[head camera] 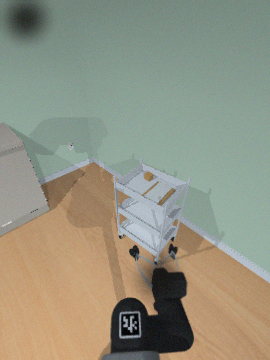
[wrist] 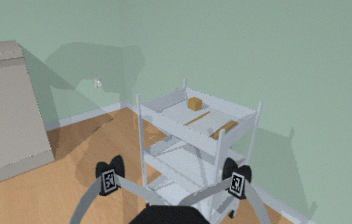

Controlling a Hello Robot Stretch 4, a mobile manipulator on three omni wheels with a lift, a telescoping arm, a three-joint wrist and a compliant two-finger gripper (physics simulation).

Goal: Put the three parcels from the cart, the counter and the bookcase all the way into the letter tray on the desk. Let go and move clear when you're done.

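Places are measured from the robot's base along level axes (x ahead, y left, z up), in metres.
Pixels of known places: end effector, tool point: [head camera: 153, 249] [wrist: 173, 173].
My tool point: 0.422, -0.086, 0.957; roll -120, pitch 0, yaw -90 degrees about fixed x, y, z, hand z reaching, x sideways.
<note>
Ahead of a thing's pixels: the offset from my tool point to its top centre, as dx, dy, dz. "spot": to the spot under its first point.
A white three-tier cart @(spot: +0.705, +0.175, -0.507) [head camera: 117, 205] [wrist: 141, 135] stands near the green wall. A small tan box-shaped parcel @(+0.822, -0.090, -0.272) [head camera: 148, 176] [wrist: 194, 104] sits on its top tier, toward the back. A thin brown strip @(spot: +0.686, -0.089, -0.312) [head camera: 150, 188] [wrist: 197, 118] and a wider flat brown piece [head camera: 167, 196] [wrist: 223, 129] also lie on that tier. My gripper [head camera: 153, 251] [wrist: 173, 176] is open, its fingers wide apart with nothing between them. It is in front of the cart, apart from the parcel. The desk and the letter tray do not show in either view.
A large grey-beige cabinet-like block @(spot: +0.972, +1.088, -0.483) [head camera: 20, 185] [wrist: 20, 110] stands at the left. A small wall socket [head camera: 71, 145] [wrist: 97, 81] is on the wall near the room corner. The cart's raised rims and corner posts surround its top tier.
</note>
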